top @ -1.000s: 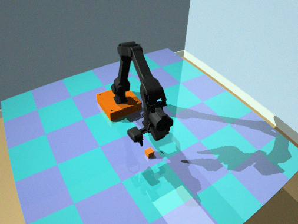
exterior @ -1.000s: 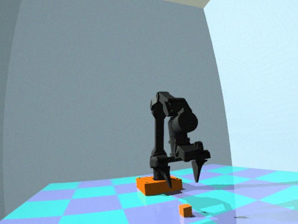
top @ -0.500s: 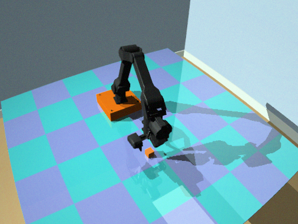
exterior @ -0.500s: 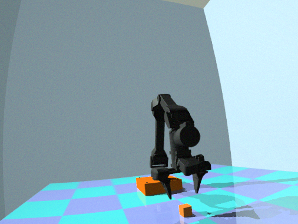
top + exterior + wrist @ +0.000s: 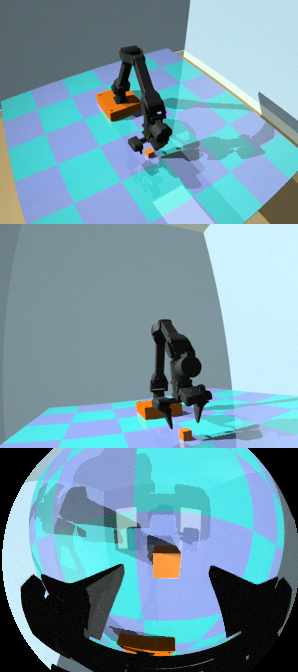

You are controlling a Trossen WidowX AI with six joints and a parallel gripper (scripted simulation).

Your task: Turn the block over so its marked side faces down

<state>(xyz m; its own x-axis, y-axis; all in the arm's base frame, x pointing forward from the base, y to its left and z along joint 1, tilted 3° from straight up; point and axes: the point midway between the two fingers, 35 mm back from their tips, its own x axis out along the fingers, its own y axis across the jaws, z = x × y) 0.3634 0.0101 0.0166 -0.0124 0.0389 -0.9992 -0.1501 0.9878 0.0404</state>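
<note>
The orange block is 10 mm behind my gripper tip and 30 mm below it.
</note>
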